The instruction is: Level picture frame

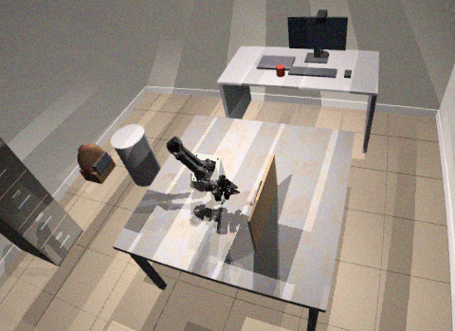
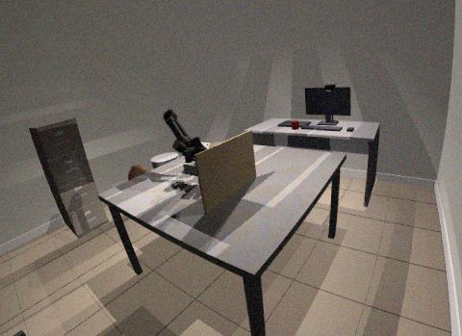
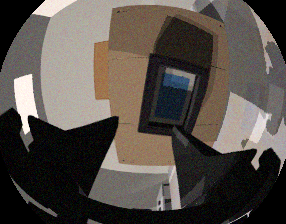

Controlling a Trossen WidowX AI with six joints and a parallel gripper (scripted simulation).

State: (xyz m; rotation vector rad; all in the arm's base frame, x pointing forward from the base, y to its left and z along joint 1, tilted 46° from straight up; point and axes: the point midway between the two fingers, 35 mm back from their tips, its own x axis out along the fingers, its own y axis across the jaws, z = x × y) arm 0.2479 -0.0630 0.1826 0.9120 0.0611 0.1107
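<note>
Right now the picture frame is 130 mm ahead of my gripper tip, 20 mm to the left of it and 50 mm below it. Round my gripper tip: tan board wall (140 mm ahead, 10 mm to the left, 60 mm below).
</note>
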